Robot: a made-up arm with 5 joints.
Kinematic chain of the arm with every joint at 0, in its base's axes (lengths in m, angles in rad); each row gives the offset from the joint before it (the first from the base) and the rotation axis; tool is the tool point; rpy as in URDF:
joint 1: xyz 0.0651 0 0.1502 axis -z
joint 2: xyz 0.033 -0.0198 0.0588 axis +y
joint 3: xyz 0.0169 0 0.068 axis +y
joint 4: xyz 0.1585 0 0.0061 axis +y
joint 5: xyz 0.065 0.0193 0 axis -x
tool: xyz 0 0 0 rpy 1.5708 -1.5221 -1.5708
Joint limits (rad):
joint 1: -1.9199..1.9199
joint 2: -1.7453..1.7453
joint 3: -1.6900..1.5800
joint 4: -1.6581..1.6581
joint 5: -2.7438..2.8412
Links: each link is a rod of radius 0.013 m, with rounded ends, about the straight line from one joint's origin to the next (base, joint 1, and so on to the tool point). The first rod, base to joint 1, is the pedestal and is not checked.
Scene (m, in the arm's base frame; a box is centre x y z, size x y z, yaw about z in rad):
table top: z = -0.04
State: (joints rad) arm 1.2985 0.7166 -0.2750 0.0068 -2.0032
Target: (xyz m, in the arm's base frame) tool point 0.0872 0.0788 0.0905
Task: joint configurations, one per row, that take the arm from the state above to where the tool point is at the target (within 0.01 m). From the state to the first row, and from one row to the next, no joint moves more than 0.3 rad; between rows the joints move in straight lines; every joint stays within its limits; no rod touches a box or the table.
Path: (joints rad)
1: 1.4089 0.8574 -0.0104 0.1141 -2.0032
2: 1.5192 0.9983 0.2542 0.2214 -2.0032
3: 1.6296 1.1391 0.5188 0.3287 -2.0032
4: 1.7400 1.2799 0.7833 0.4361 -2.0032
5: 1.8503 1.4207 1.0479 0.5434 -2.0032

